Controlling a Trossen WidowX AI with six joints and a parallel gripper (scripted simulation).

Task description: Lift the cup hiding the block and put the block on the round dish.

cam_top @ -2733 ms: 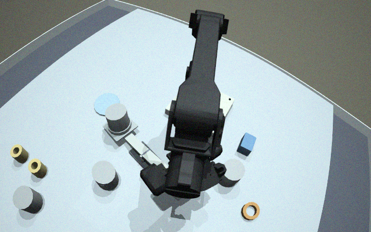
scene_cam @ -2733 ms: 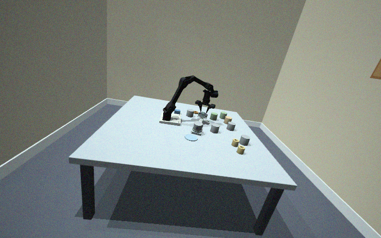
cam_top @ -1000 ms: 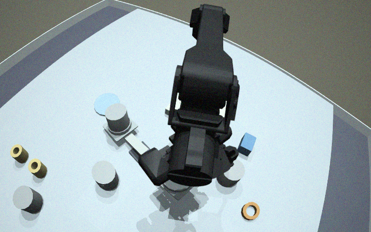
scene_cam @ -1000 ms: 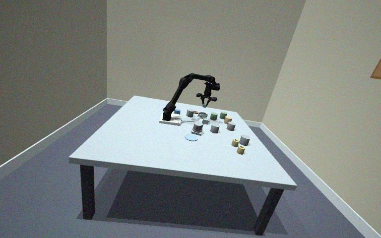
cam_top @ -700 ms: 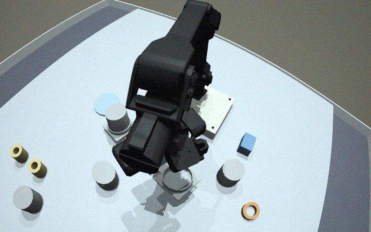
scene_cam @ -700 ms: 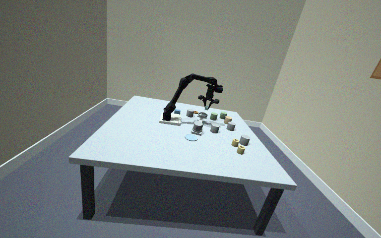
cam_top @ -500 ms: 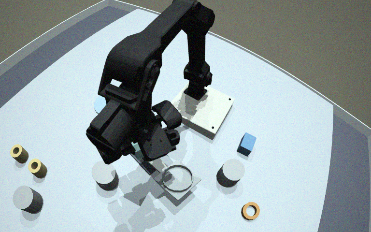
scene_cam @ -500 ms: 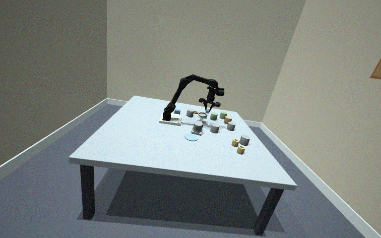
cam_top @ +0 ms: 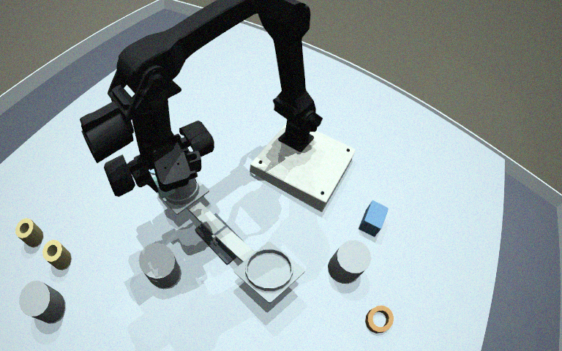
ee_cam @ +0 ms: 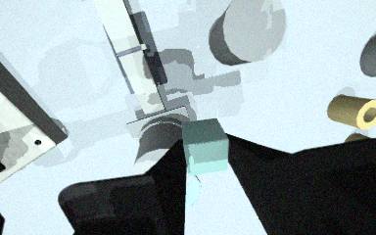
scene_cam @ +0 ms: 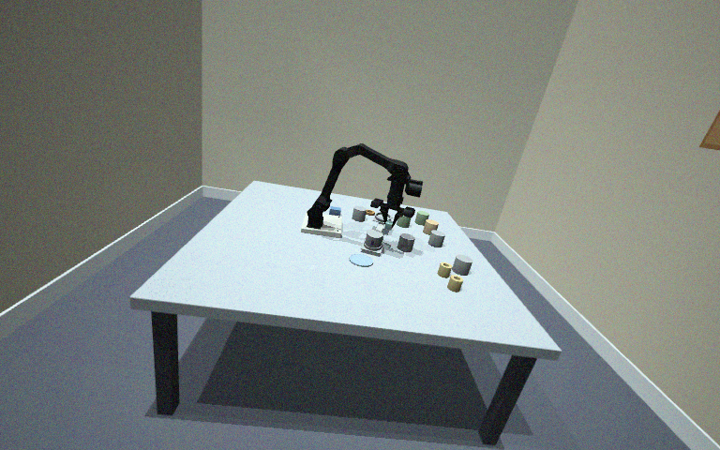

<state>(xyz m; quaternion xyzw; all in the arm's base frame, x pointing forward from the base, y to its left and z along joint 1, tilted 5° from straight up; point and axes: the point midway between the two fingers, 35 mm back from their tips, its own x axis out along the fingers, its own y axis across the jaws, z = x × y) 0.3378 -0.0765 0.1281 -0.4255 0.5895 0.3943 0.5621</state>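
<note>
Right now the round light-blue dish is 10 cm behind my gripper tip, 14 cm to the right of it and 12 cm below it. Round my gripper tip: grey cup 6 cm behind, 5 cm to the right, 6 cm below; pale green block right at my gripper tip; balance beam 3 cm behind, 11 cm to the left, 9 cm below.
</note>
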